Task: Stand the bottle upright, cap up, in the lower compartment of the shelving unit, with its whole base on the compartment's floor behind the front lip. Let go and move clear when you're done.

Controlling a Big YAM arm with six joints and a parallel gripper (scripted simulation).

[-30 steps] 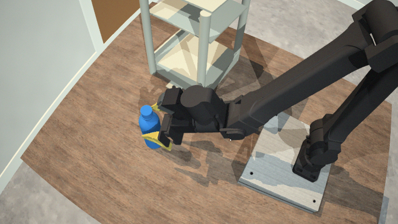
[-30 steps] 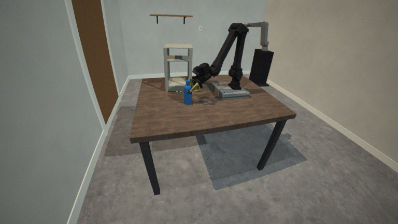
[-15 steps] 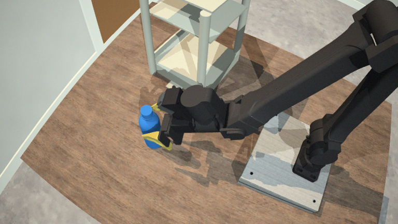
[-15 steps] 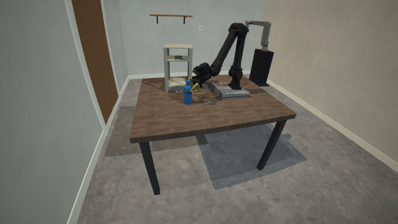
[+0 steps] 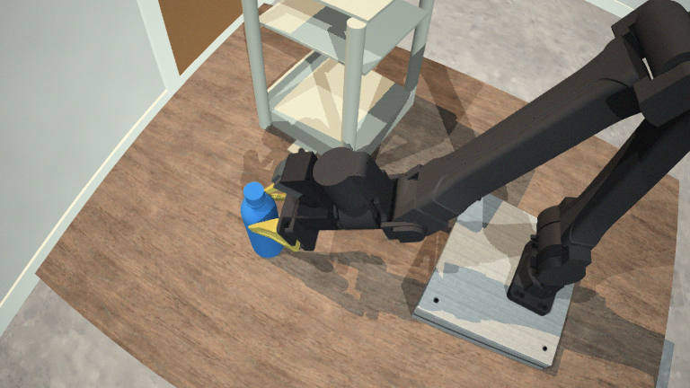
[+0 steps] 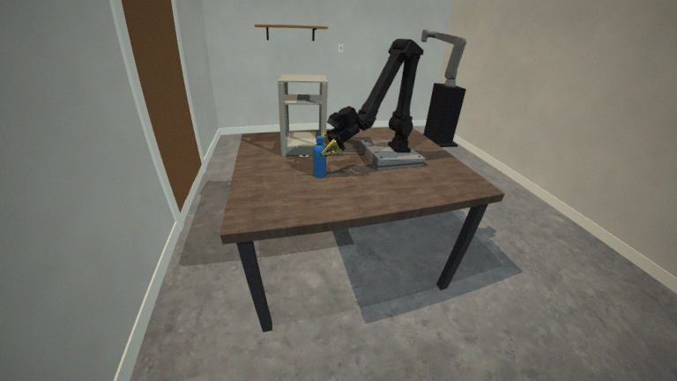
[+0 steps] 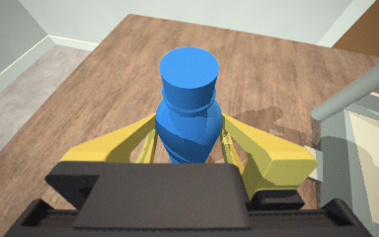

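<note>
Right now the blue bottle is right at my hand.
</note>
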